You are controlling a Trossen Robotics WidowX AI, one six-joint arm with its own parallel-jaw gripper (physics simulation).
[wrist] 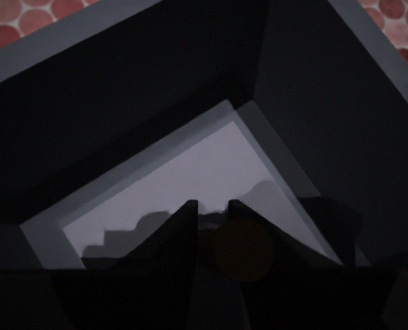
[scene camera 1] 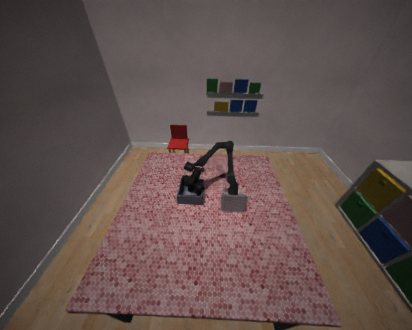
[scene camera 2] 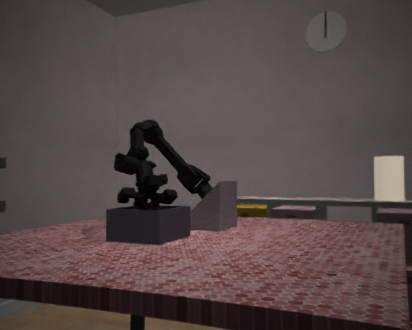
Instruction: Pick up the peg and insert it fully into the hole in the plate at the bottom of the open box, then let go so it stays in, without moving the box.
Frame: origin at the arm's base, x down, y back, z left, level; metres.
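Seen in the pictures: gripper, fingertip midpoint: (wrist: 212, 209) (scene camera 1: 189, 191); arm's base, link origin: (scene camera 1: 233, 194) (scene camera 2: 211, 198).
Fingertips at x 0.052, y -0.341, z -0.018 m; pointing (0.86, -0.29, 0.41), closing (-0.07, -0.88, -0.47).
Offsets run from my fingertips to a thing's top centre. Level surfaces: height alone.
My gripper (wrist: 212, 209) points down into the open box, its fingers shut on the peg. The peg {dx -0.055, dy +0.008, dz -0.013 m} (wrist: 244, 250) is dark brown with a round top and stands between the fingers in the wrist view; its lower end is hidden. The dark grey-blue open box {dx -0.038, dy +0.011, dz -0.017 m} (scene camera 1: 190, 201) (scene camera 2: 133, 226) (wrist: 320, 55) stands on the table, beside the arm's base. The pale plate {dx -0.001, dy +0.011, dz -0.017 m} (wrist: 200, 165) lies at the box's bottom. A dark rounded shape shows on the plate just past the fingertips, partly hidden by them; whether the peg's end is in the hole I cannot tell.
The grey block (scene camera 1: 234, 202) (scene camera 2: 220, 207) under the arm's base stands close to the box. The box's walls rise around the fingers. The table {dx +0.060 m} (scene camera 1: 210, 260) (scene camera 2: 280, 265) has a pink hexagon pattern. A red chair (scene camera 1: 178, 144) stands beyond the table.
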